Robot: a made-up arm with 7 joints. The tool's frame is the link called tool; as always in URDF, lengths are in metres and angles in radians. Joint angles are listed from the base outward.
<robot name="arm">
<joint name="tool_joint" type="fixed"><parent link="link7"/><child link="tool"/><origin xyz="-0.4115 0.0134 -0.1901" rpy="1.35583 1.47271 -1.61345"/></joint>
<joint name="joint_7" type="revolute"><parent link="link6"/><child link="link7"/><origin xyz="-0.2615 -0.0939 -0.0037" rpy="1.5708 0 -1.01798"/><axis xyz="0 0 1"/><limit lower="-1.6" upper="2.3"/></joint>
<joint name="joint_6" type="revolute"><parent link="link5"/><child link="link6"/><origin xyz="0.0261 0.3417 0.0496" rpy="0.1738 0.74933 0.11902"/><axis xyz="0 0 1"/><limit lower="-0.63" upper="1.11"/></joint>
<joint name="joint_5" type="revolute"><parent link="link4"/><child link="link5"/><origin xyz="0.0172 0.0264 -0.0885" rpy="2.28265 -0.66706 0.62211"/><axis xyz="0 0 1"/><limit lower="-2.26" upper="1.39"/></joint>
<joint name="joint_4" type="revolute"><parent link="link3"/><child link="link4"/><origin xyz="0.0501 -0.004 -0.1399" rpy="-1.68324 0.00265 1.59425"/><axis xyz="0 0 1"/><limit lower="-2.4" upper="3.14"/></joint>
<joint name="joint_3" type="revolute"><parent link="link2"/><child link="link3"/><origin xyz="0.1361 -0.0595 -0.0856" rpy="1.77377 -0.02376 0.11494"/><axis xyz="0 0 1"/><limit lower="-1.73" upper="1.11"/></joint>
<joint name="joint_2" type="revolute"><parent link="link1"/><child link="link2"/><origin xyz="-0.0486 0.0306 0.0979" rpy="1.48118 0.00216 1.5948"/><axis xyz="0 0 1"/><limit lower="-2.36" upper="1.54"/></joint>
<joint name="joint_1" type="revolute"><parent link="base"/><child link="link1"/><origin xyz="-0.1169 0.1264 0.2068" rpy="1.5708 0 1.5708"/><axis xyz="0 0 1"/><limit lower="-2.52" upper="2.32"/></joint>
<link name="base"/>
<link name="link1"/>
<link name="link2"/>
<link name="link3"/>
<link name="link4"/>
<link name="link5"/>
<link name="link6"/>
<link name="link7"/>
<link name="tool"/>
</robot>
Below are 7 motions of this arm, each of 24 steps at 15 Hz.
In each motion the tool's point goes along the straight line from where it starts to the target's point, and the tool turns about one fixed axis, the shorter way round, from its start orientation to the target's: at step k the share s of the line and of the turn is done. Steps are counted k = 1, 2, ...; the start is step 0. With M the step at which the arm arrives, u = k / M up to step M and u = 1 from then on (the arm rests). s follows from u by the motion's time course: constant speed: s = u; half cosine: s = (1 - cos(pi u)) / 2; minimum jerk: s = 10 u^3 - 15 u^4 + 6 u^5.
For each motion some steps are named. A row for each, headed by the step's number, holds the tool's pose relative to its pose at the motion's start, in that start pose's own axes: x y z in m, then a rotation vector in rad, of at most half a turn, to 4 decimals.
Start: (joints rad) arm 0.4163 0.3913 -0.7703 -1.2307 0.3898 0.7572 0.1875
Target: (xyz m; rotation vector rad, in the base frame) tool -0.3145 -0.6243 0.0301 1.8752 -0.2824 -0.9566
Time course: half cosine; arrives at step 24
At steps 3, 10, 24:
3: 0.0057 -0.0107 -0.0044 0.0429 -0.0153 0.0573
10: 0.0553 -0.1045 -0.0430 0.4176 -0.1491 0.5575
24: 0.1493 -0.2819 -0.1160 1.1269 -0.4024 1.5044

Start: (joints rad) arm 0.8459 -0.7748 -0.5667 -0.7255 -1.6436 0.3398 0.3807
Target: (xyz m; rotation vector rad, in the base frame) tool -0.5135 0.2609 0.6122 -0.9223 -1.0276 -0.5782
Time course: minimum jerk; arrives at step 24
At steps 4, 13, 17, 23, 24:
4: 0.0038 -0.0091 -0.0103 0.0219 0.0121 -0.0019
13: 0.0612 -0.1480 -0.1683 0.3571 0.1976 -0.0305
17: 0.0898 -0.2171 -0.2469 0.5240 0.2899 -0.0447
23: 0.1058 -0.2560 -0.2910 0.6177 0.3417 -0.0527
24: 0.1059 -0.2561 -0.2912 0.6181 0.3420 -0.0527

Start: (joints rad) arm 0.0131 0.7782 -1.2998 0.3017 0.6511 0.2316 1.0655
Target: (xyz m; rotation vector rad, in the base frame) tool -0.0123 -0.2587 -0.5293 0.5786 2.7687 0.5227
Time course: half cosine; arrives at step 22
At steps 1, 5, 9, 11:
1: -0.0016 0.0052 0.0000 -0.0080 -0.0030 -0.0006
5: -0.0385 0.1244 0.0002 -0.1913 -0.0717 -0.0136
9: -0.1131 0.3657 0.0005 -0.5626 -0.2109 -0.0399
11: -0.1575 0.5092 0.0007 -0.7833 -0.2937 -0.0556

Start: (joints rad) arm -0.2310 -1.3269 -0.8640 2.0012 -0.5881 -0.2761 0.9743
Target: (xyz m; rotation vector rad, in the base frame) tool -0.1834 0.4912 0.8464 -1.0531 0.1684 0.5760
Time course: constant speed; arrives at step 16
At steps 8, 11, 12, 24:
8: -0.1547 -0.0616 -0.1626 0.4794 -0.2454 -0.1337
11: -0.2127 -0.0848 -0.2236 0.6592 -0.3374 -0.1838
12: -0.2320 -0.0925 -0.2439 0.7191 -0.3680 -0.2006
24: -0.3093 -0.1233 -0.3252 0.9588 -0.4907 -0.2674

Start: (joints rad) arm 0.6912 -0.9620 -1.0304 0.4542 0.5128 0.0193 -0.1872
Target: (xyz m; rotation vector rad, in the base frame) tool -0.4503 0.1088 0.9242 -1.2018 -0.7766 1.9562
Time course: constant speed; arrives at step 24
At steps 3, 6, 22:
3: -0.0046 -0.0859 -0.0819 0.0785 -0.0655 0.0388
6: -0.0091 -0.1718 -0.1639 0.1570 -0.1310 0.0776
22: -0.0335 -0.6299 -0.6008 0.5755 -0.4804 0.2844

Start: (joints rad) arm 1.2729 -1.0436 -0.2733 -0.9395 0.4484 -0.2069 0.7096
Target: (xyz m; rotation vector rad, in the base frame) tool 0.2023 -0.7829 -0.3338 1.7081 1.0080 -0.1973
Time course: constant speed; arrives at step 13
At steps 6, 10, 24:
6: 0.0805 0.2733 0.1174 -0.1877 -0.0306 -0.2826
10: 0.1342 0.4554 0.1957 -0.3128 -0.0510 -0.4710
24: 0.1745 0.5921 0.2544 -0.4066 -0.0663 -0.6123

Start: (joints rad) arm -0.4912 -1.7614 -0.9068 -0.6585 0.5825 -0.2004 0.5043
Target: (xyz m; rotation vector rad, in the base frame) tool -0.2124 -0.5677 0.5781 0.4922 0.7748 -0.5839
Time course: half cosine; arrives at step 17
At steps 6, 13, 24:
6: -0.0699 0.0575 -0.0316 -0.0509 0.0163 -0.3145
13: -0.2194 0.1805 -0.0992 -0.1597 0.0510 -0.9866
24: -0.2524 0.2075 -0.1141 -0.1837 0.0587 -1.1347

